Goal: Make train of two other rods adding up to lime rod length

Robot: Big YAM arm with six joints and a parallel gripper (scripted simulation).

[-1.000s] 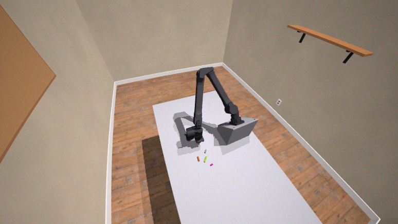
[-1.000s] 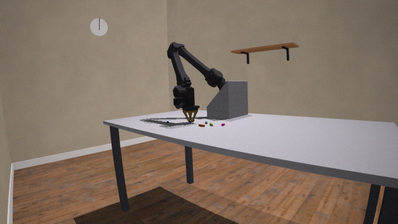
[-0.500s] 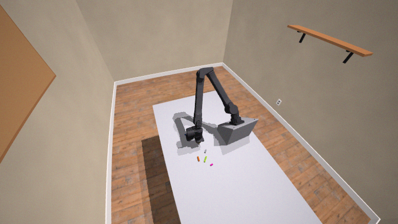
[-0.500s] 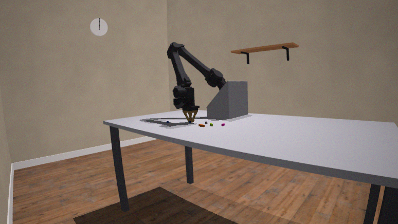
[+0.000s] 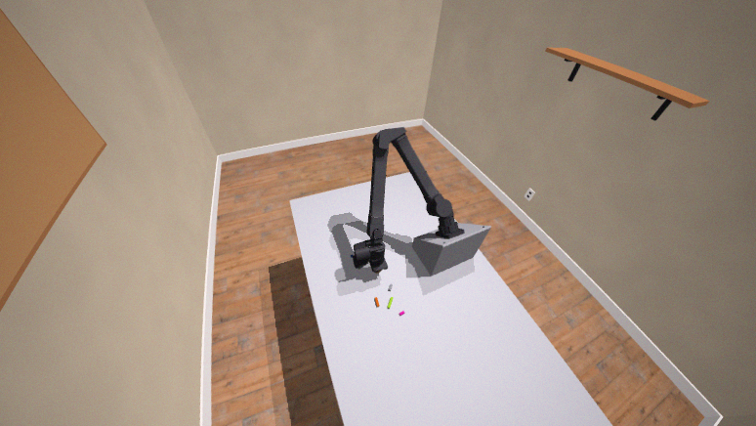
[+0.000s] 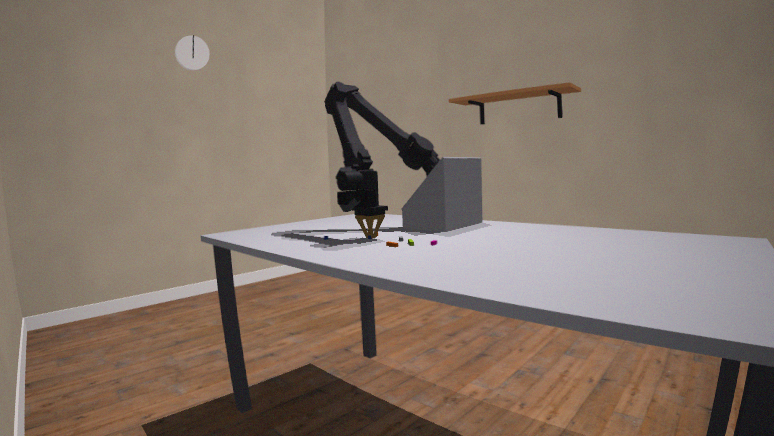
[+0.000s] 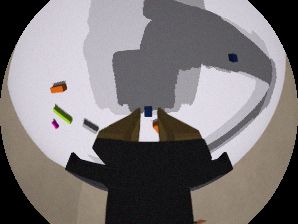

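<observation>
The grey rod is 30 mm behind my hand, 100 mm to the left of it and 10 mm below it. Round my hand: magenta rod: 20 mm behind, 230 mm to the left, 10 mm below; then lime rod: 170 mm to the left, 10 mm below.
</observation>
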